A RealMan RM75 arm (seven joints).
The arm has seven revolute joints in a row. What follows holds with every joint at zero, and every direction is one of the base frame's. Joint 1 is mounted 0.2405 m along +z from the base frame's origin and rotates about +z. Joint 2 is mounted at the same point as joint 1 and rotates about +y. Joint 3 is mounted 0.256 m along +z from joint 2 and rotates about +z. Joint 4 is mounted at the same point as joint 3 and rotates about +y. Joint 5 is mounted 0.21 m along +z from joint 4 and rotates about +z. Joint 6 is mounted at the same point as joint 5 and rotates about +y. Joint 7 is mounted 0.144 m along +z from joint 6 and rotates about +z. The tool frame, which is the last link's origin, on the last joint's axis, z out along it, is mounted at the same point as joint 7; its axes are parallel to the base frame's.
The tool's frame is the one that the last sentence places.
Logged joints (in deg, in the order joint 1, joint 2, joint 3, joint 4, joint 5, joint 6, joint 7), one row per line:
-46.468, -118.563, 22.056, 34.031, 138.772, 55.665, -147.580
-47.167, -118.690, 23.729, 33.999, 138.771, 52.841, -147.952
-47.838, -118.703, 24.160, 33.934, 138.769, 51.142, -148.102
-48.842, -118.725, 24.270, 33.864, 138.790, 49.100, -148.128
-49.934, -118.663, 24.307, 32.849, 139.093, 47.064, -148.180
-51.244, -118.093, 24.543, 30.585, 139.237, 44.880, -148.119
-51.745, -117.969, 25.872, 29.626, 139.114, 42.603, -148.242
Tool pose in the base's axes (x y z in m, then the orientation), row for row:
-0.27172, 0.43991, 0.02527, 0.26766, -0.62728, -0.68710, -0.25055
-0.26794, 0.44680, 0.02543, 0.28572, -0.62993, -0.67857, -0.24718
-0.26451, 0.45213, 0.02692, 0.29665, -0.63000, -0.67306, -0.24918
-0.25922, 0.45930, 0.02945, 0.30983, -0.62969, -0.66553, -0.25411
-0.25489, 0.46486, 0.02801, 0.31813, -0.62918, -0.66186, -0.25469
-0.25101, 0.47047, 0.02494, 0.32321, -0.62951, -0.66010, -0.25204
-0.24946, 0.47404, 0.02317, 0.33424, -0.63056, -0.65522, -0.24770
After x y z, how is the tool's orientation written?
As a quaternion, w x y z.
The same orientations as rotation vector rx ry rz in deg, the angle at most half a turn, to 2 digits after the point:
-96.97, -106.22, -38.73
-96.49, -103.94, -37.86
-95.98, -102.54, -37.96
-95.30, -100.73, -38.46
-94.84, -99.76, -38.39
-94.65, -99.25, -37.90
-94.30, -97.99, -37.04

